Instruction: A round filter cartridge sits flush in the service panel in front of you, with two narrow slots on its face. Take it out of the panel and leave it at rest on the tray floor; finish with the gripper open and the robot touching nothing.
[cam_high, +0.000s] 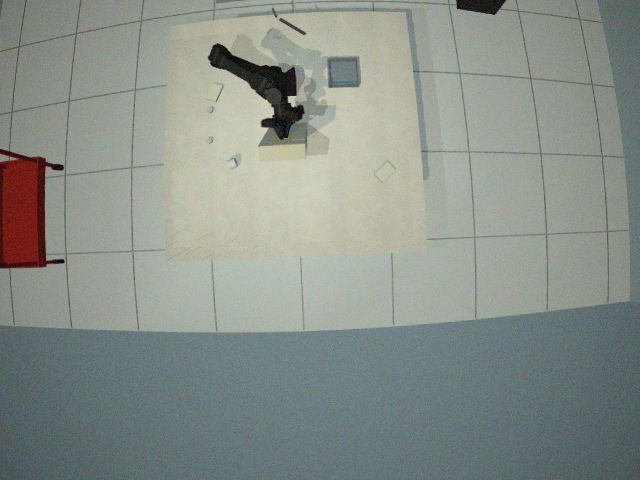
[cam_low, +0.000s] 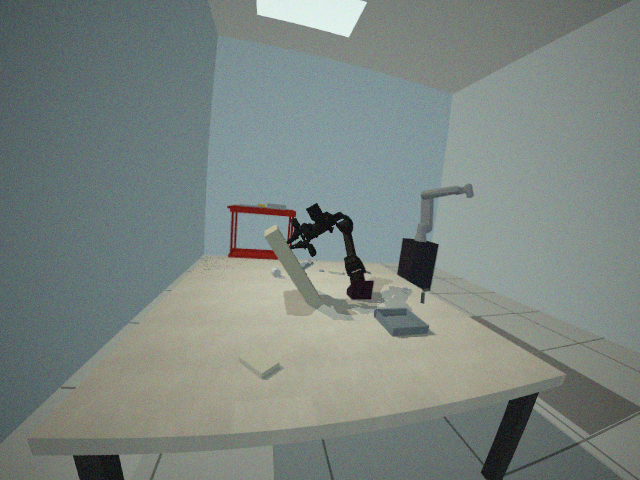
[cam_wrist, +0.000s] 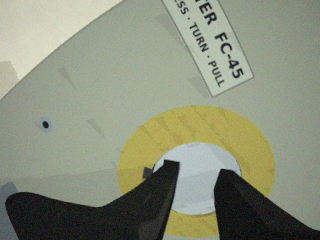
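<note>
Now: gripper tip 1 cm short of the filter cartridge and 1 cm above it. The rest, counted from my gripper tip: service panel 4 cm behind, 1 cm to the right, 8 cm below; then grey tray 45 cm behind, 24 cm to the left, 22 cm below.
</note>
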